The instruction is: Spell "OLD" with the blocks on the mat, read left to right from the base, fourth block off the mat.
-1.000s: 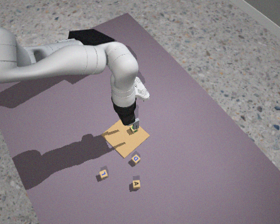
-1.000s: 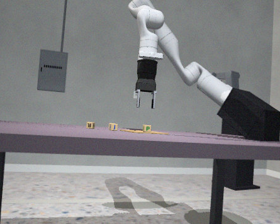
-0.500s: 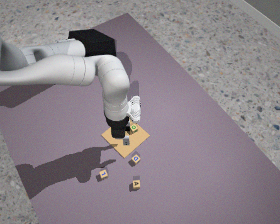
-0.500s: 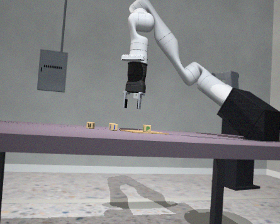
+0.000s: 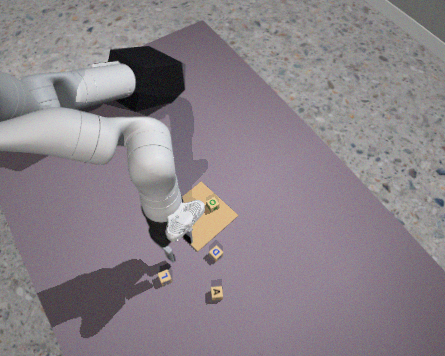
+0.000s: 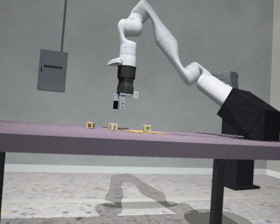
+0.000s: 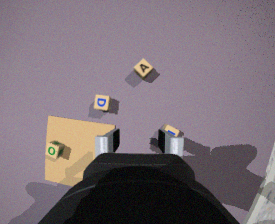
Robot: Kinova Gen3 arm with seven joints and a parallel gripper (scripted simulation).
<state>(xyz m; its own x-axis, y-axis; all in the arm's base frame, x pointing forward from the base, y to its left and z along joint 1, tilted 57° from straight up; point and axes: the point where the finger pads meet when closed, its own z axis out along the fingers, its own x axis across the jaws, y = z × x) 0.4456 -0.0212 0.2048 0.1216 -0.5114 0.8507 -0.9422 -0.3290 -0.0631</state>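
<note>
Now: the L block 60 mm to the right of my hand and 90 mm below it. Also, from my hand: O block (60 mm behind, 150 mm to the left, 90 mm below); then D block (40 mm ahead, 70 mm to the left, 90 mm below); then tan mat (70 mm behind, 110 mm to the left, 100 mm below).
</note>
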